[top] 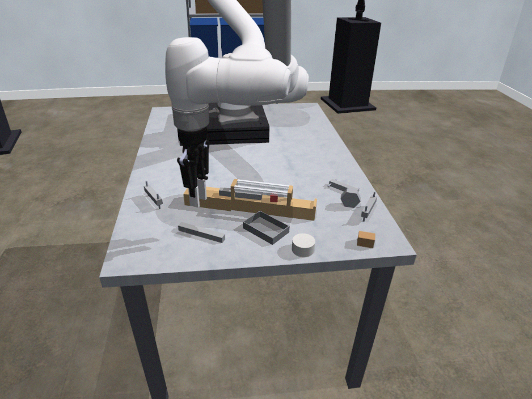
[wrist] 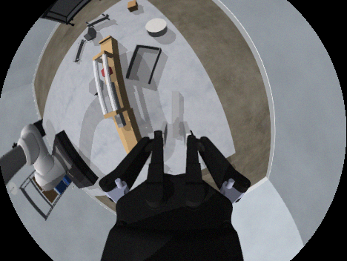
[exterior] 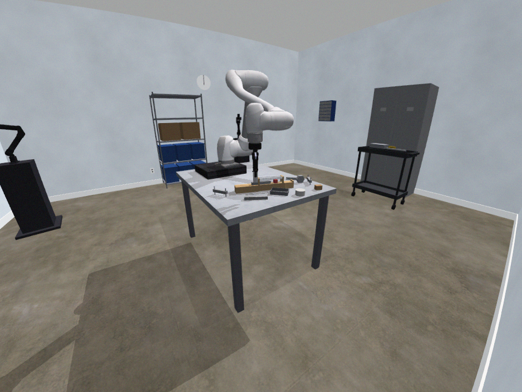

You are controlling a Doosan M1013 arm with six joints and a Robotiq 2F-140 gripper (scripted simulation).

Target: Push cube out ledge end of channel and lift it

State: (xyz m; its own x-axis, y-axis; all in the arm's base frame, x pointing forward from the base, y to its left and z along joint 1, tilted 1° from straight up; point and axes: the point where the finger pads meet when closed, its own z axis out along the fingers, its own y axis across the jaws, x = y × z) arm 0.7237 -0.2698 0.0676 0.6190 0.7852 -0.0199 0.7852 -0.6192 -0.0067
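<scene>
Now: the grey push rod 140 mm below my hand. Round my hand: grey tray (30 mm ahead, 190 mm to the left, 140 mm below); tan wooden channel (80 mm behind, 210 mm to the left, 90 mm below); red cube (60 mm behind, 250 mm to the left, 90 mm below).
</scene>
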